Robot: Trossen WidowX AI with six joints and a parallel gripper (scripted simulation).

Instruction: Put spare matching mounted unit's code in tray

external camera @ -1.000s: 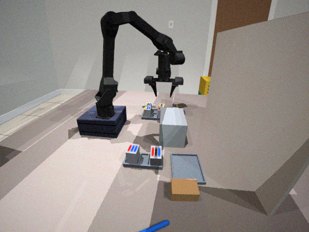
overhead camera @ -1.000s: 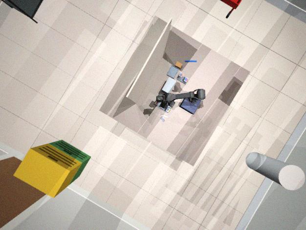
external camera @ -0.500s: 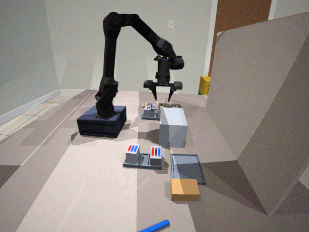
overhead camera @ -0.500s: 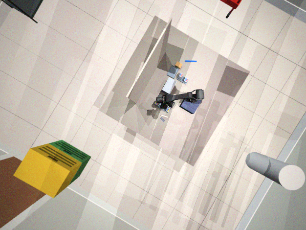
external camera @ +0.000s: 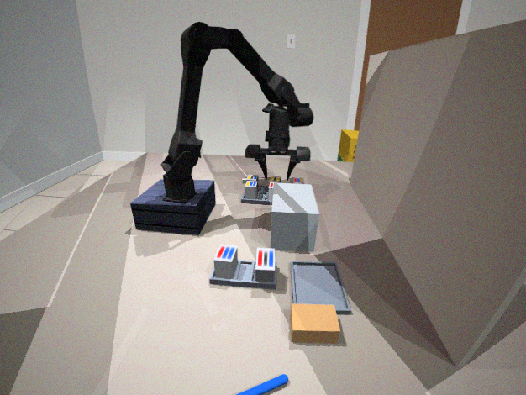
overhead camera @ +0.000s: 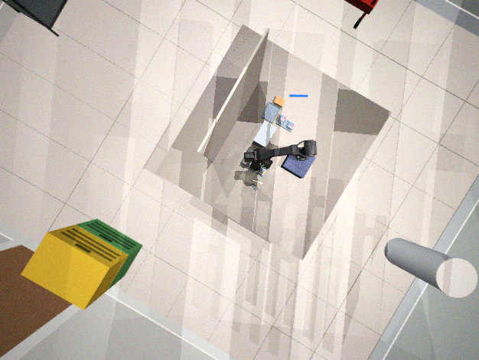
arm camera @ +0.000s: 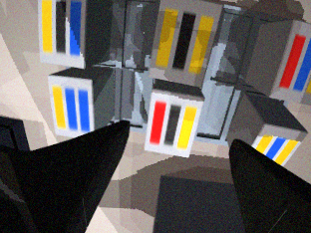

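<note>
Now: gripper tip 15 cm short of the grey tray, 35 cm to the left of it and 7 cm above it. From my gripper tip the other things lie so: beige wall panel: 31 cm ahead, 12 cm to the right, 15 cm above; then rack: 1 cm ahead, 35 cm to the right, 6 cm below; then blue pen: 7 cm ahead, 58 cm to the right, 6 cm below.
</note>
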